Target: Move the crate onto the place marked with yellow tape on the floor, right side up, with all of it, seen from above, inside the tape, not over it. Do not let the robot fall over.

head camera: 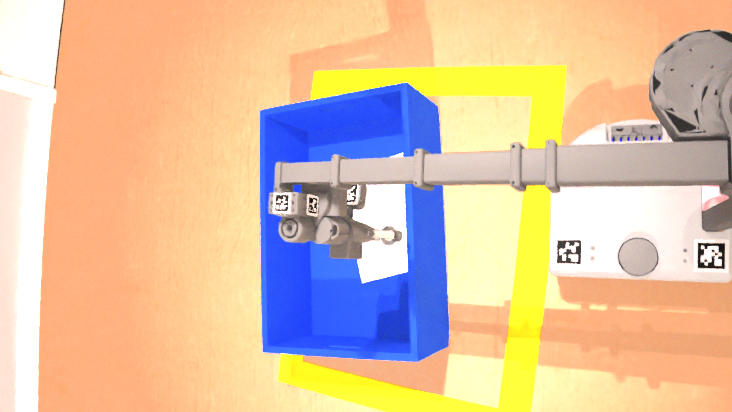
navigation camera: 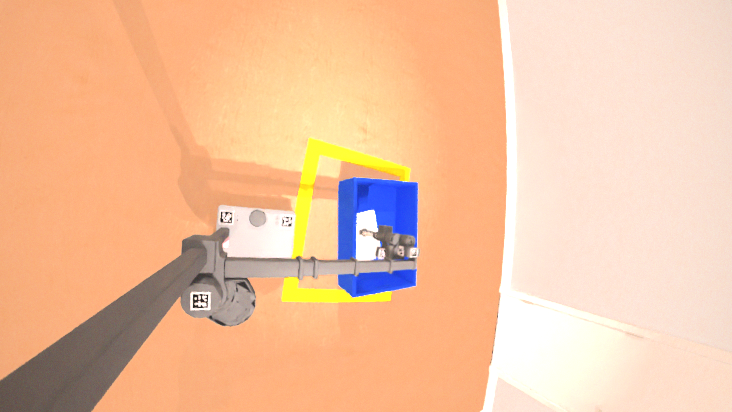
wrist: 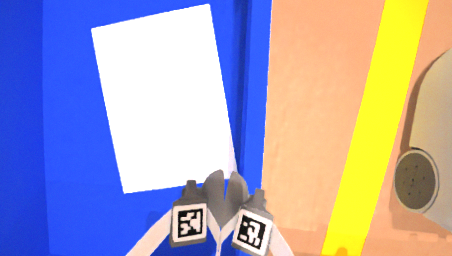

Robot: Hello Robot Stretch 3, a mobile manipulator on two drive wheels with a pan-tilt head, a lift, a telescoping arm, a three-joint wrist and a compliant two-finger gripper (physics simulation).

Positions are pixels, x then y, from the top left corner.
A blue crate shows in the head camera view, in the navigation camera view (395,203) and in the wrist view. A white sheet shows in the head camera view, in the navigation camera view and in the wrist view (161,79). One and the same spot on the white sheet: (navigation camera: 366,246) is (head camera: 376,196). The same spot on the blue crate: (head camera: 313,305) is (wrist: 50,215).
